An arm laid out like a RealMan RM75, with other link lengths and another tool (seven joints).
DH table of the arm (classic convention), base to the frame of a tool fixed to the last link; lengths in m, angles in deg. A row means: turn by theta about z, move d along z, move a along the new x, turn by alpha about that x. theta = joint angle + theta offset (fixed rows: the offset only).
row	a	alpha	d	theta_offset
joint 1	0.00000	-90.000	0.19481	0.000
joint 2	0.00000	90.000	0.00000	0.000
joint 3	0.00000	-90.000	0.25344	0.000
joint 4	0.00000	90.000	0.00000	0.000
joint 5	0.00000	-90.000	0.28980	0.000
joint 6	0.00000	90.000	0.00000	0.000
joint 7	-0.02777	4.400	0.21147	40.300
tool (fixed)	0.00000	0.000	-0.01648	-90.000
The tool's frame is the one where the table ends.
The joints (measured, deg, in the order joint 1, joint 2, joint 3, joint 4, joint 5, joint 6, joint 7), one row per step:
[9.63 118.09 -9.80 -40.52 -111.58 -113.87 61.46]
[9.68 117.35 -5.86 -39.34 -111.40 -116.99 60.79]
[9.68 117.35 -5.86 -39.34 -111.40 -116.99 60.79]
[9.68 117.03 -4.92 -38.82 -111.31 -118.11 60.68]
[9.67 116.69 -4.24 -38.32 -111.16 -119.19 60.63]
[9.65 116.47 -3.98 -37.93 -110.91 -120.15 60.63]
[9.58 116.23 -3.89 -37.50 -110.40 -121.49 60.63]
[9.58 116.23 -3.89 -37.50 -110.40 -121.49 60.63]
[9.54 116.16 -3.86 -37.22 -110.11 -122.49 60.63]
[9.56 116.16 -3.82 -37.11 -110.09 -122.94 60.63]
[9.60 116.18 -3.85 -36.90 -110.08 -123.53 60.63]
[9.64 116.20 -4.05 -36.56 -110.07 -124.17 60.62]
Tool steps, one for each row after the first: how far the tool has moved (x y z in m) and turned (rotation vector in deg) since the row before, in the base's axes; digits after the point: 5 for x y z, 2 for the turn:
[-0.00048 -0.01048 0.01320 2.89 1.88 1.14]
[0.00000 0.00000 0.00000 0.00 0.00 0.00]
[-0.00085 -0.00336 0.00345 0.60 0.71 0.58]
[-0.00114 -0.00299 0.00312 0.43 0.66 0.66]
[-0.00176 -0.00228 0.00176 0.17 0.61 0.74]
[-0.00294 -0.00311 0.00211 0.18 0.79 1.16]
[0.00000 0.00000 0.00000 0.00 0.00 0.00]
[-0.00242 -0.00233 0.00059 0.01 0.63 0.88]
[-0.00118 -0.00092 -0.00013 -0.08 0.28 0.40]
[-0.00175 -0.00106 -0.00079 -0.21 0.43 0.57]
[-0.00211 -0.00104 -0.00162 -0.39 0.55 0.69]

